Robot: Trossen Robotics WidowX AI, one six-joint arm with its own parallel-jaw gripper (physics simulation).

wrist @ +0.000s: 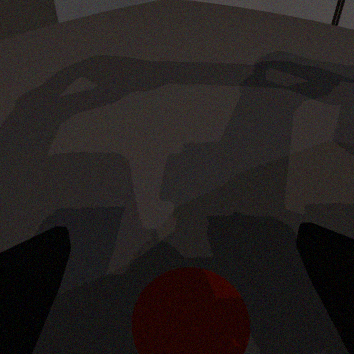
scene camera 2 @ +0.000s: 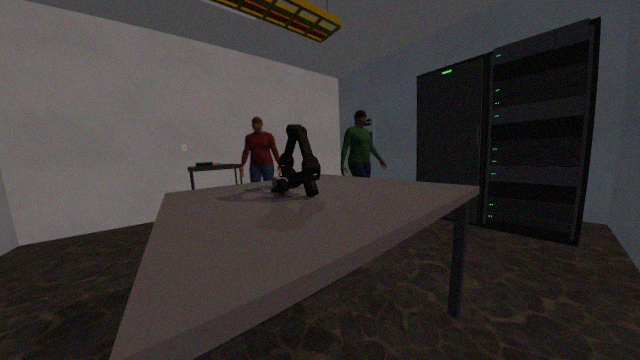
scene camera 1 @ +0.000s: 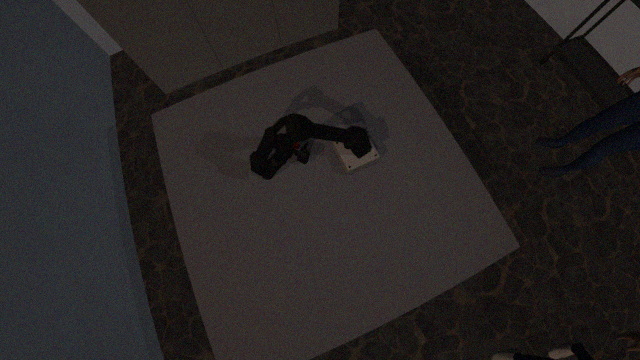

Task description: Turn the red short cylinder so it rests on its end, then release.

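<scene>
The red short cylinder (wrist: pixel 190 320) (scene camera 2: pixel 282 194) (scene camera 1: pixel 297 145) is on the table, low between the spread fingers. In the wrist view its round end faces the camera and its side does not show, so it appears to stand on its end; the lower part of that face is cut off by the frame. My gripper (wrist: pixel 185 236) (scene camera 2: pixel 280 190) (scene camera 1: pixel 298 149) is open, with a finger well apart from the cylinder on each side in the wrist view. In the scene views the cylinder is a small red patch, mostly hidden by the gripper.
The black arm stands on a pale base plate (scene camera 1: pixel 349 162) bolted on the grey table (scene camera 1: pixel 325 240) (scene camera 2: pixel 225 250). Arm shadows cross the table top. Two people (scene camera 2: pixel 260 147) (scene camera 2: pixel 360 142), a side table (scene camera 2: pixel 215 168) and a server rack (scene camera 2: pixel 593 125) stand beyond the table.
</scene>
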